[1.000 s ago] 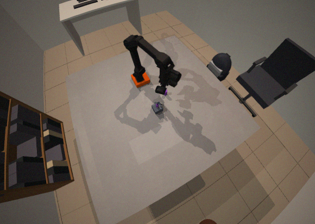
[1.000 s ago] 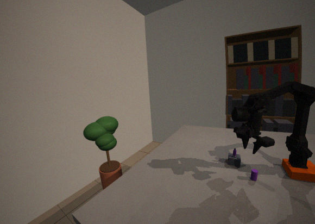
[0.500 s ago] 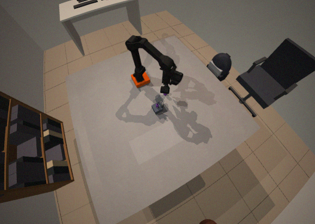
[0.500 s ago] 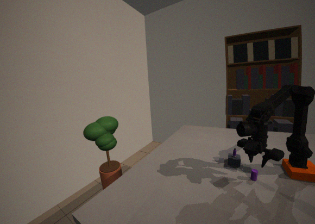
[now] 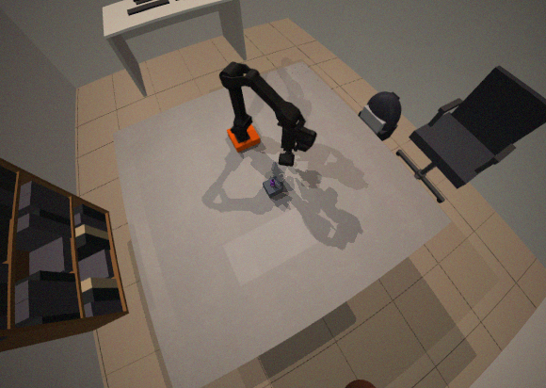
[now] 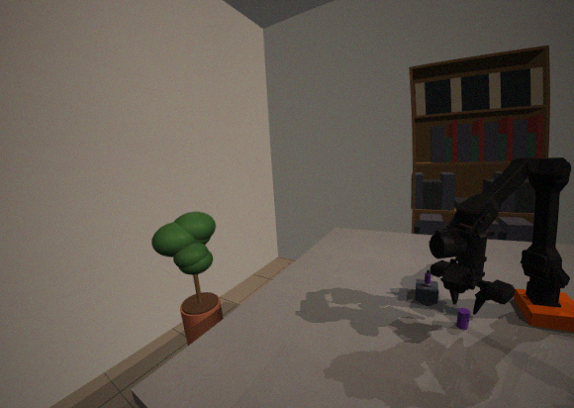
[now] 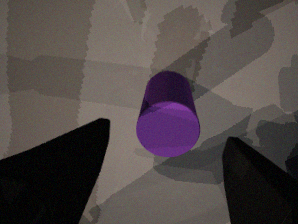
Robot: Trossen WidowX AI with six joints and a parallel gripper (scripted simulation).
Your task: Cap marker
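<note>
Right now the purple cap is 3 cm below my gripper tip. Round my gripper tip: grey holder block (12 cm to the right, 9 cm ahead, 3 cm below).
</note>
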